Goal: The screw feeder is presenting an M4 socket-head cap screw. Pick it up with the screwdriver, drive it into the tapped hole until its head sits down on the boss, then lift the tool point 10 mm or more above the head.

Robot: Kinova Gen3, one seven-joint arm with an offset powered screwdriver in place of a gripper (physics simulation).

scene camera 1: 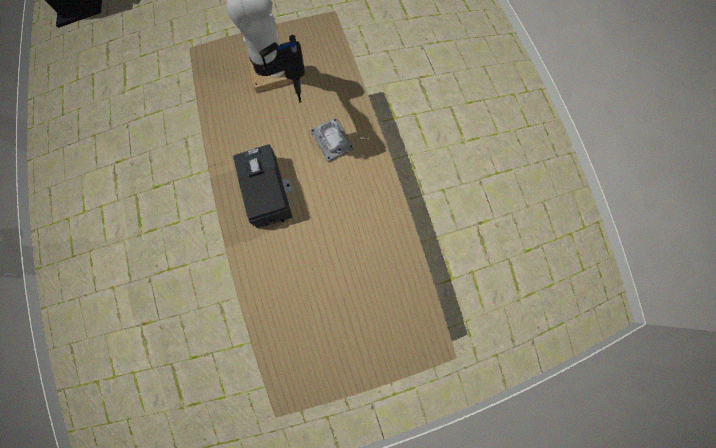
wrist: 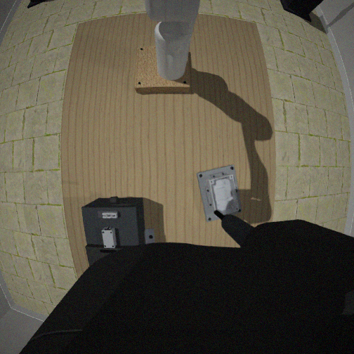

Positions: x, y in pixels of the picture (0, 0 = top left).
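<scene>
There's a black screw feeder (scene camera 1: 266, 156) here, and it's 1.33 m from the lens.
</scene>
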